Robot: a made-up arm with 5 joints.
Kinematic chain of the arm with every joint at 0, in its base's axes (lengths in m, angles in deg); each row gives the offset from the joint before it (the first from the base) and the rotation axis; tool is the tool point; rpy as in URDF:
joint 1: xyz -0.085 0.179 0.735 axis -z
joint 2: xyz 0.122 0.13 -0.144 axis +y
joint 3: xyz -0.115 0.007 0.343 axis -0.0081 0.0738 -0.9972
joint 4: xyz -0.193 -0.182 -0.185 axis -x
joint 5: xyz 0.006 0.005 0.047 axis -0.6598 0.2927 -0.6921
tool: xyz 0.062 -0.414 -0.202 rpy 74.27 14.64 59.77
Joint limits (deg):
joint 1: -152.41..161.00
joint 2: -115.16..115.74
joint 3: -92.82..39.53
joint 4: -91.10..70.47
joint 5: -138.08..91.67
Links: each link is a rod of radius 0.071 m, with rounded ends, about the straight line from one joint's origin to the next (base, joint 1, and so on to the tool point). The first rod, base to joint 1, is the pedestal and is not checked.
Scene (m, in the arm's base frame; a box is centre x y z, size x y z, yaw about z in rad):
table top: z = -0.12
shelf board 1: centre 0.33 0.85 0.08 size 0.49 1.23 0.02 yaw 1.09
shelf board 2: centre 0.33 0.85 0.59 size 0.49 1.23 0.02 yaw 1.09
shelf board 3: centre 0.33 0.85 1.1 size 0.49 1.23 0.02 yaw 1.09
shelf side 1: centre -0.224 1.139 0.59 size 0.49 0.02 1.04 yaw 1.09
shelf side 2: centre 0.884 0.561 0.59 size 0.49 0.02 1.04 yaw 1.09
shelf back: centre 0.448 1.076 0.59 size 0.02 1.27 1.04 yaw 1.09
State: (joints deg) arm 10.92 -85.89 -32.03 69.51 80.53
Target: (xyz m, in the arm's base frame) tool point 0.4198 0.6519 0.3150
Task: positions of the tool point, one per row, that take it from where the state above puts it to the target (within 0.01 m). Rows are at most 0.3 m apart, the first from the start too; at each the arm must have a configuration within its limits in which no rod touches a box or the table.
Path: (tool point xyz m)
1: -0.5122 0.3118 0.0857
2: -0.4729 0.5145 0.1204
3: -0.3632 0.6946 0.1827
4: -0.1075 0.7975 0.2029
5: 0.1717 0.7837 0.2485
6: 0.4198 0.6519 0.3151

